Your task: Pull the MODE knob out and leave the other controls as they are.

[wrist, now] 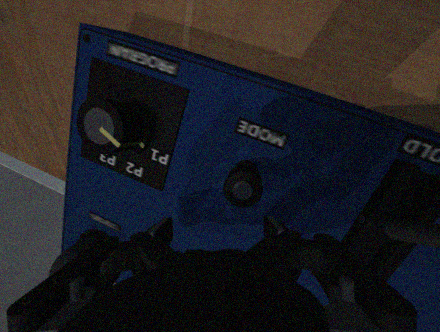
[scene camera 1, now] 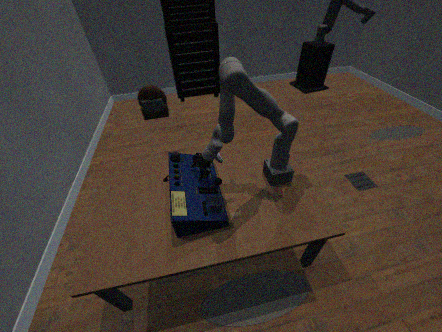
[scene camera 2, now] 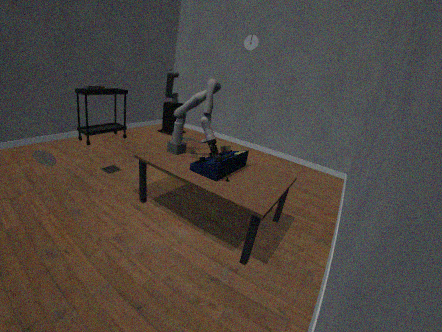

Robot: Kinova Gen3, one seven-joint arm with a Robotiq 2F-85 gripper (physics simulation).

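Seen in the pictures: gripper, fingertip midpoint: (wrist: 217, 226) (scene camera 1: 195, 173); arm's base at its link origin: (scene camera 1: 277, 164) (scene camera 2: 177, 142).
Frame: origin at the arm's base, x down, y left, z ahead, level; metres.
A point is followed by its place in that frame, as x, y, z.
The MODE knob (wrist: 243, 185) {-0.029, -0.082, 0.414}, small, round and dark with a grey cap, stands on the blue control panel (scene camera 1: 192, 210) {-0.019, 0.153, 0.557} (scene camera 2: 215, 172) {0.028, -0.294, 0.586} (wrist: 215, 100) {0.029, -0.123, 0.382} beside its MODE label (wrist: 261, 133) {0.025, -0.079, 0.399}. My gripper (wrist: 217, 226) {-0.014, -0.095, 0.482} is open and empty, with its fingertips spread at the lower middle of the wrist view. The knob shows just above the gap between the fingertips, nearer the right one. In the scene views my gripper (scene camera 1: 202, 169) {-0.014, -0.095, 0.482} (scene camera 2: 214, 150) {-0.014, -0.095, 0.482} is low over the panel. The knob is too small and dark to make out there. How far the fingertips are above the panel is unclear.
A PROGRAM dial (wrist: 100, 125) {-0.018, -0.200, 0.406} with a yellow pointer stands left of the MODE knob in the wrist view. A dark control (wrist: 400, 200) {0.021, 0.039, 0.425} is at the right. Several small knobs and a yellow label (scene camera 1: 179, 203) {-0.040, 0.105, 0.608} are on the panel, which rests on the wooden table (scene camera 1: 125, 255) {0.098, 0.205, 0.914} (scene camera 2: 270, 185) {0.098, -0.053, 0.972}.
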